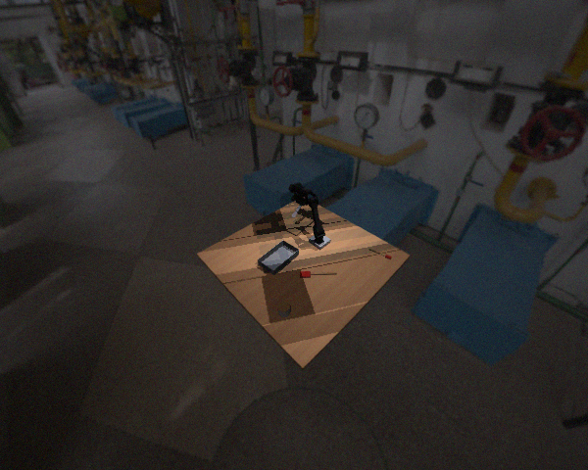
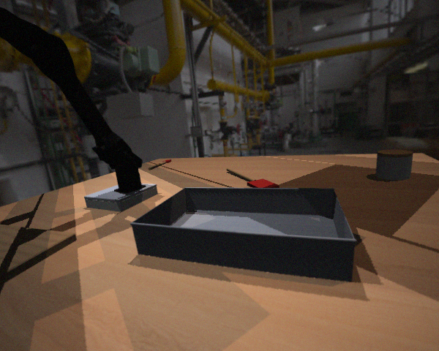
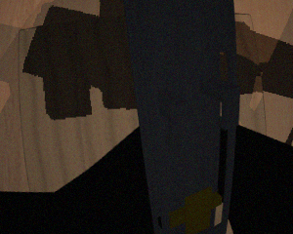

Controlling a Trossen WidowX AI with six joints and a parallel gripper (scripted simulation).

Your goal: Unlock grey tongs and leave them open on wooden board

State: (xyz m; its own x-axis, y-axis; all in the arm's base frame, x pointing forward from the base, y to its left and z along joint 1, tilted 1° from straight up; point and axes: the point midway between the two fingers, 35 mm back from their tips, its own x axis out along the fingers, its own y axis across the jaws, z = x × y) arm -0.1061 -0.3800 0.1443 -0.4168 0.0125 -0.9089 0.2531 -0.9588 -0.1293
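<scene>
My gripper tip is now 3 cm below the yellow lock piece and 2 cm short of it. Also, from my gripper tip: roasting tin 51 cm ahead, 32 cm to the left, 12 cm below; then red-headed spatula 62 cm to the left, 38 cm ahead, 14 cm below; then wooden board 14 cm below, 7 cm ahead, 2 cm to the left.
</scene>
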